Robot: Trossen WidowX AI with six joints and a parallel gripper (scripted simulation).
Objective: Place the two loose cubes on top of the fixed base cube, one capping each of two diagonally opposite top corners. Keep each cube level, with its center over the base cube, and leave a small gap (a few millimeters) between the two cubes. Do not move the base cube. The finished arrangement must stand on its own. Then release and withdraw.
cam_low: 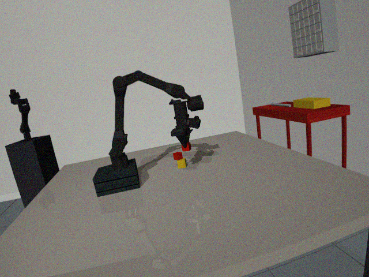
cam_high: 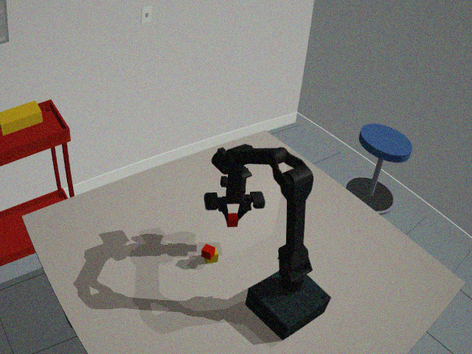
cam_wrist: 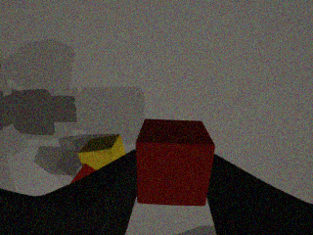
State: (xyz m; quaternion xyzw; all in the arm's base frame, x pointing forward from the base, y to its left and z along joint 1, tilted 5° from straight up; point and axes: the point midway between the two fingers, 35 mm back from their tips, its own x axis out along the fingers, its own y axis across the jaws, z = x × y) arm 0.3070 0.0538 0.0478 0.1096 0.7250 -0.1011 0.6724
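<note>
Right now the yellow cube is 10 cm below my gripper tip, 9 cm to the left of it and 4 cm behind it. The rest, counted from my gripper tip: red cube (right at my gripper tip).
</note>
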